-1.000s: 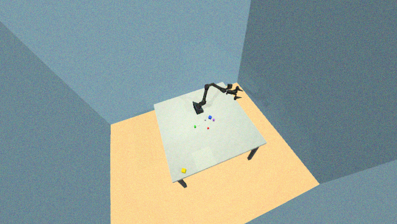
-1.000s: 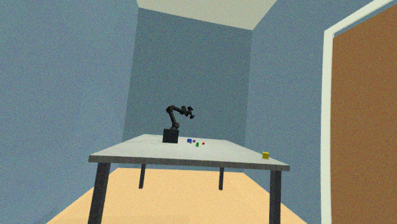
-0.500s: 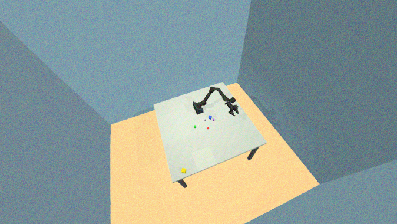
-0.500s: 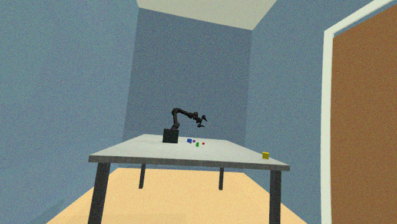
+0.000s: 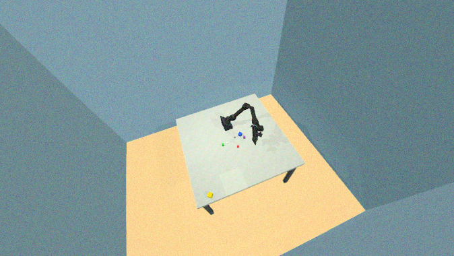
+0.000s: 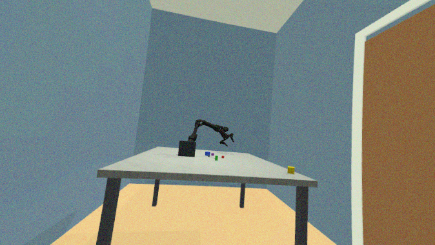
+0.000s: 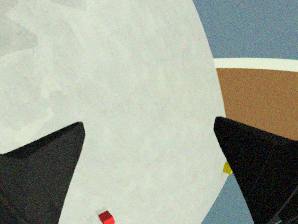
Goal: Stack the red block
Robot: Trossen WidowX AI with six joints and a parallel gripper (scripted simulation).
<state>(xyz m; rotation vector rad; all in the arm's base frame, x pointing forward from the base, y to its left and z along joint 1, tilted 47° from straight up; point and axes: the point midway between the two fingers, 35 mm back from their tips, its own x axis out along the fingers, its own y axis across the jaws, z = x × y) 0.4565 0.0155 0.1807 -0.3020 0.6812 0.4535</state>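
The red block lies 140 mm behind my gripper tip, 160 mm to the right of it and 130 mm below it. The rest, counted from my gripper tip: small purple block (220 mm behind, 20 mm to the right, 120 mm below); then blue block (280 mm behind, 40 mm to the right, 120 mm below); then yellow block (220 mm ahead, 720 mm to the right, 120 mm below).
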